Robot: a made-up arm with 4 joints.
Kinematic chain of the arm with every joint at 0, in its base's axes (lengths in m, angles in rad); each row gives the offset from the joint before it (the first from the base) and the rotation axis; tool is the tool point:
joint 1: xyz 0 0 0.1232 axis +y
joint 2: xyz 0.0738 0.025 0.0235 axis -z
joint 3: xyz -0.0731 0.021 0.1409 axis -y
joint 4: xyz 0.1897 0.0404 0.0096 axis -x
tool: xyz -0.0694 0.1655 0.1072
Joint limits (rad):
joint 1: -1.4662..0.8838
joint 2: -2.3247..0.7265
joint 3: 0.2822..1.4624
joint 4: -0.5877..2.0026
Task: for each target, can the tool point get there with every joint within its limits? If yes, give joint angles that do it. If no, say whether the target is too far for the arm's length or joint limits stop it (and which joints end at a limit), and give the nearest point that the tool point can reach.
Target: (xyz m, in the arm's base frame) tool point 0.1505 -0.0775 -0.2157
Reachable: no: joint limits stop it (at a limit: joint 1, joint 2, joint 4) | nearest point 0.1590 0.0226 -0.0196 | short by 0.220 m
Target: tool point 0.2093 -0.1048 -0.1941
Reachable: no: joint limits stop it (at a limit: joint 1, joint 2, joint 4) | nearest point 0.1900 0.0105 -0.0118 | short by 0.217 m
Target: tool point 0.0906 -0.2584 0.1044
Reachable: no: joint limits stop it (at a limit: joint 1, joint 2, joint 3) | nearest point 0.2633 -0.2628 0.2730 | short by 0.241 m
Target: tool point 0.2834 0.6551 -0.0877
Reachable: no: too far | nearest point 0.2376 0.2629 0.0913 | short by 0.434 m
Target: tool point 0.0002 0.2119 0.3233
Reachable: yes | joints -0.9853 -0.1044 0.6137 1.5244
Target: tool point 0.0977 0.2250 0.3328
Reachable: yes | joints -0.4363 -0.0039 0.7398 1.3687
